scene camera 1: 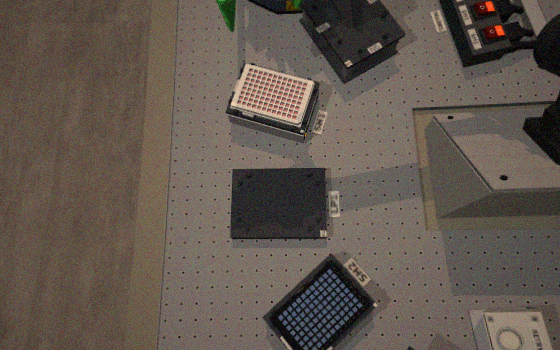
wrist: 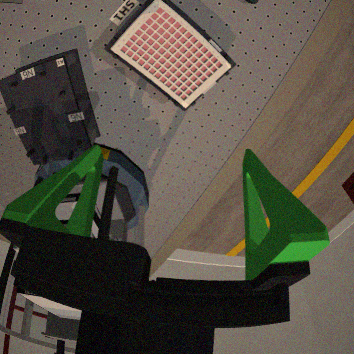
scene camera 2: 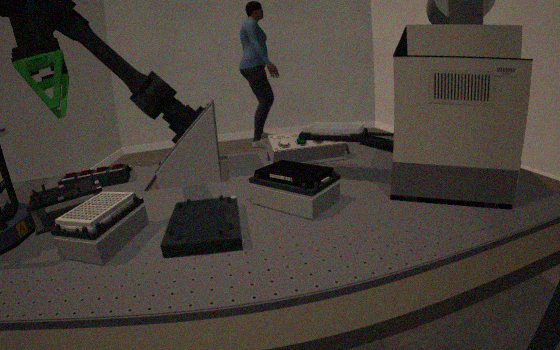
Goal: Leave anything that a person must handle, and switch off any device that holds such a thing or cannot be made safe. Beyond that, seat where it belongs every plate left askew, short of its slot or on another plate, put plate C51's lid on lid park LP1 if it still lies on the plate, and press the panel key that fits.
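Note:
My gripper is open and empty, high above the bench; a green fingertip shows at the top in scene camera 1. A white plate with pink wells lies on shaker SH1; it looks slightly off level in scene camera 2. A dark plate with blue wells lies on shaker SH2. Lid park LP1 bears no lid. A panel has a round button and a green key. Plate C51's label is unreadable.
Dark nests stand near a blue-grey device with a warning label. A switch strip has lit red switches. The arm's wedge mount, a tall white device and a person also show.

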